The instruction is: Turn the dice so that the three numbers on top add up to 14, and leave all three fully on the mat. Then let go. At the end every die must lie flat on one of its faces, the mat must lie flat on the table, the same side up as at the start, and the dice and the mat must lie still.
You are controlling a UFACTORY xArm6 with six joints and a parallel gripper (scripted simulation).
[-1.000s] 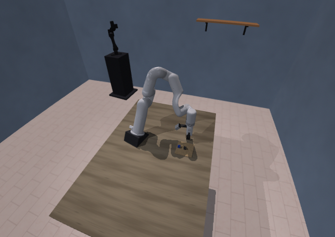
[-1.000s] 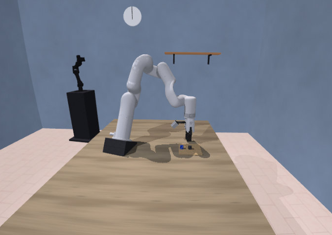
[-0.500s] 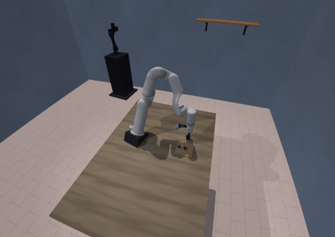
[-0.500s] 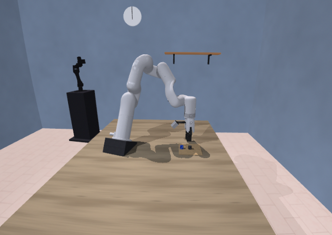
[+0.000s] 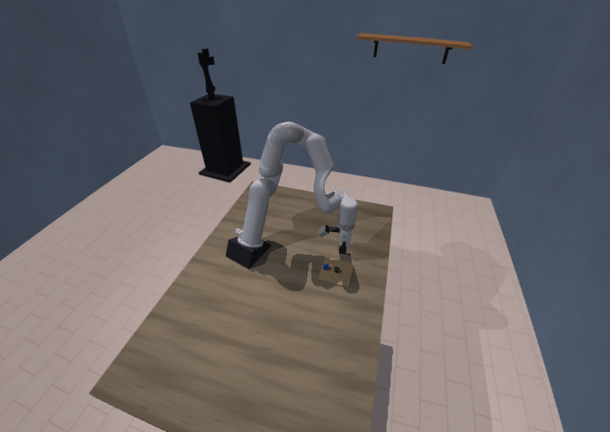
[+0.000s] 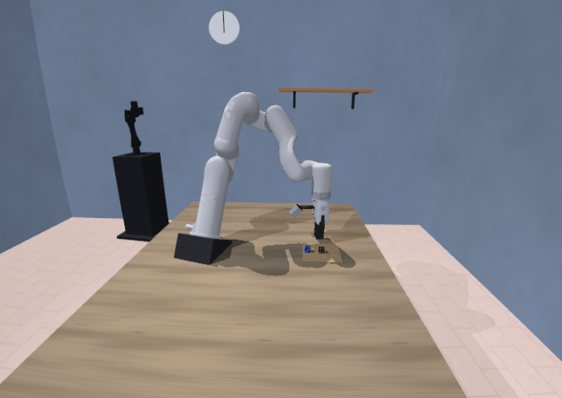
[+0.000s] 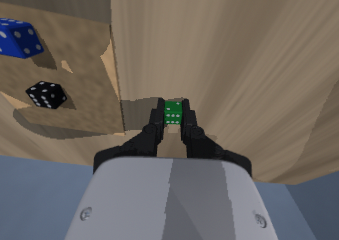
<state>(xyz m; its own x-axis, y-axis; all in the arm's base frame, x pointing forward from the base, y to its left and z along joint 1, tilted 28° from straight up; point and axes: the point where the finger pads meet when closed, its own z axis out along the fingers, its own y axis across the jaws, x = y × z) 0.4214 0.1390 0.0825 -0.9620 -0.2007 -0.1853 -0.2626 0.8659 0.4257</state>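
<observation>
Right now my hand is 10 mm above the green die. Also, from my hand: black die: 130 mm to the right, 10 mm below, 10 mm ahead; then tan mat: 130 mm to the right, 20 mm below, 10 mm ahead; then blue die: 140 mm to the right, 40 mm behind, 10 mm below.
</observation>
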